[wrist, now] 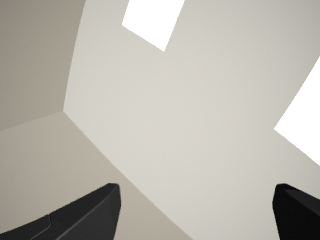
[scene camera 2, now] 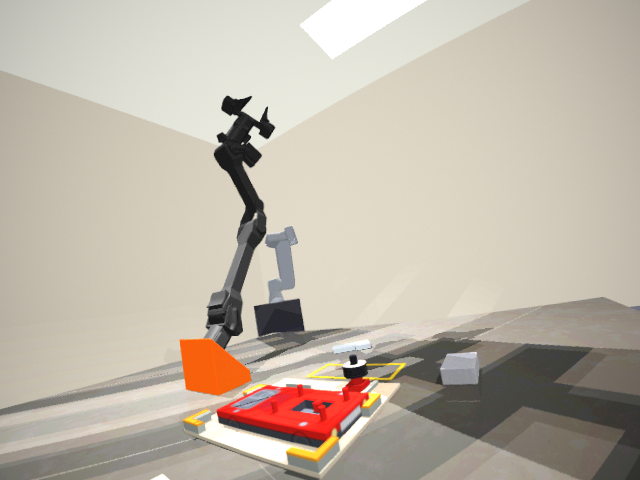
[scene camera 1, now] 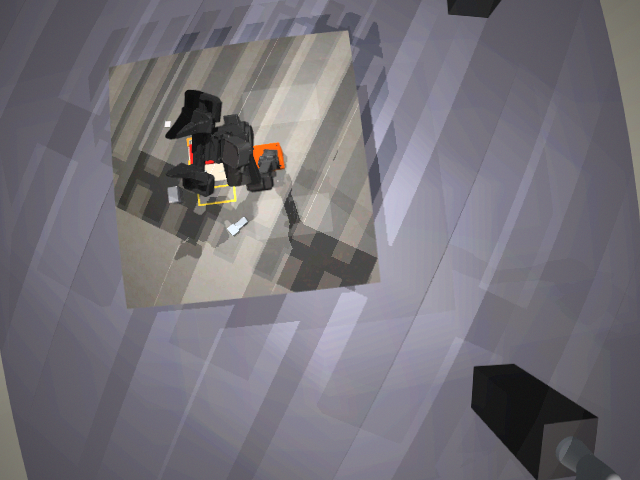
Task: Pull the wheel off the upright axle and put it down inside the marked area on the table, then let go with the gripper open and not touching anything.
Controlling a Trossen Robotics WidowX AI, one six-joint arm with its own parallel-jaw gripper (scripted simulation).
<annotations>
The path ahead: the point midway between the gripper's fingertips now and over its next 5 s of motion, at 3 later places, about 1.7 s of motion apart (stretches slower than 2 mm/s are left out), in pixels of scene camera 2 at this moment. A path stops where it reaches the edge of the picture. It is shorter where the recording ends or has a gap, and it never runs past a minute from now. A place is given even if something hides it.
My gripper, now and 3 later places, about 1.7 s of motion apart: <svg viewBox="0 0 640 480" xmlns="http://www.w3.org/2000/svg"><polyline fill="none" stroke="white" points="259,102 282,20 348,326 354,365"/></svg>
</annotations>
